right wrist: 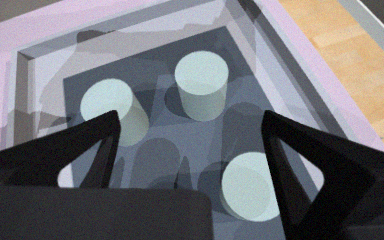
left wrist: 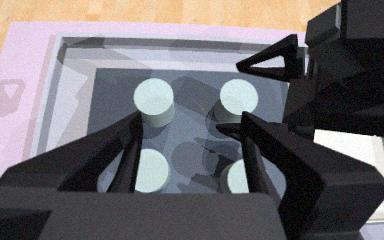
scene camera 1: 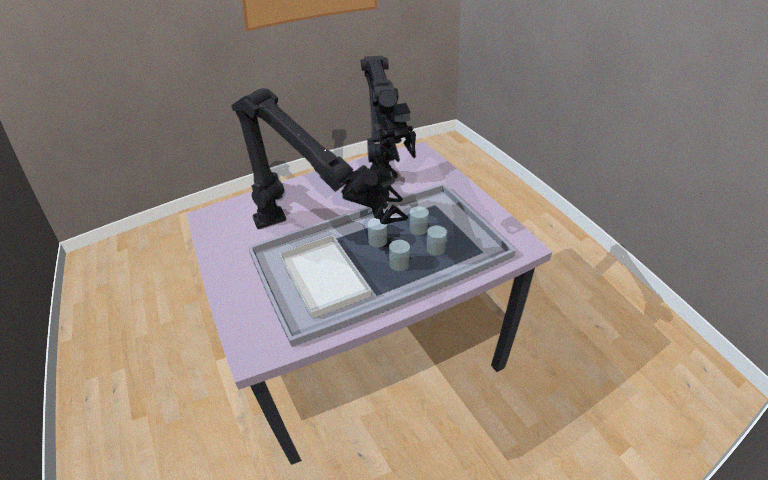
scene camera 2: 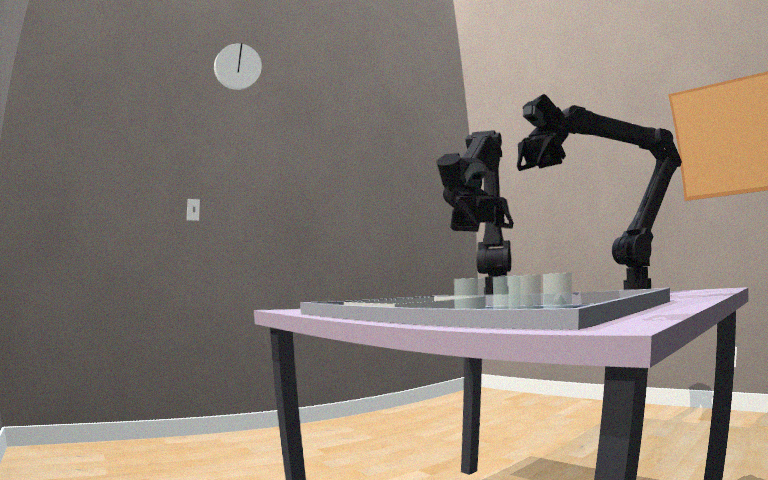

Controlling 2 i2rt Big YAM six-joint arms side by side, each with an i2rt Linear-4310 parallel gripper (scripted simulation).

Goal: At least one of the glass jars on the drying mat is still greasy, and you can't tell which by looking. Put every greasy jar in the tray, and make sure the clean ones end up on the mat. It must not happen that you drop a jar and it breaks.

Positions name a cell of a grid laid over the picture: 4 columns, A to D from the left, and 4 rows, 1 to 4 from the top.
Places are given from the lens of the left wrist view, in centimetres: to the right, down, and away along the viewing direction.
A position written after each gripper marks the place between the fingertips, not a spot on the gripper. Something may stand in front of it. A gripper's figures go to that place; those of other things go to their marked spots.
left gripper (left wrist: B3): 0, 0, 13
right gripper (left wrist: C2): 4, -3, 28
